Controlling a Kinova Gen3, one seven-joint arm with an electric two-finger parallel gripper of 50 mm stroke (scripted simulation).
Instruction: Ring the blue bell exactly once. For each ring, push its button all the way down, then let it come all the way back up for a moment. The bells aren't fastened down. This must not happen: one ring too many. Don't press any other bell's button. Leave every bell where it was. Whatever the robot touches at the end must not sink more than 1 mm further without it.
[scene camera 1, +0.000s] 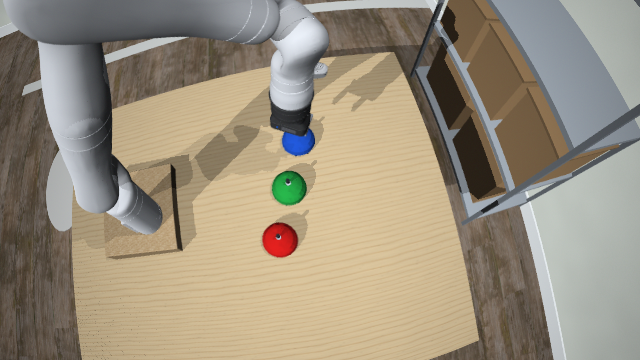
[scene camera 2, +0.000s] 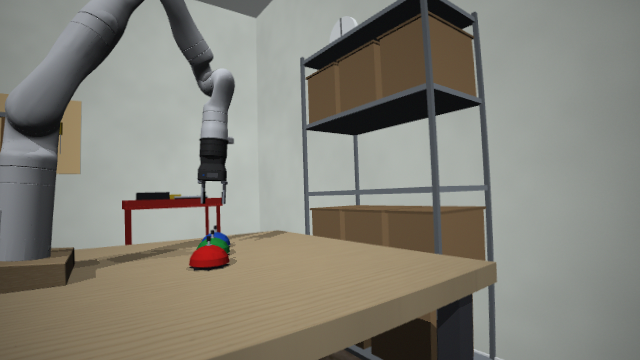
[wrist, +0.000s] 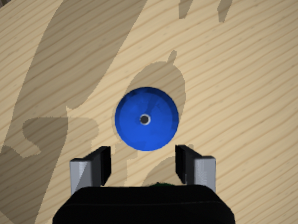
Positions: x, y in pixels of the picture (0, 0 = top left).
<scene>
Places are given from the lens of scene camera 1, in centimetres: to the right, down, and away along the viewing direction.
my gripper (scene camera 1: 293, 127): -6, -11, 77
red bell (scene camera 1: 286, 242): -8, 14, 78
</scene>
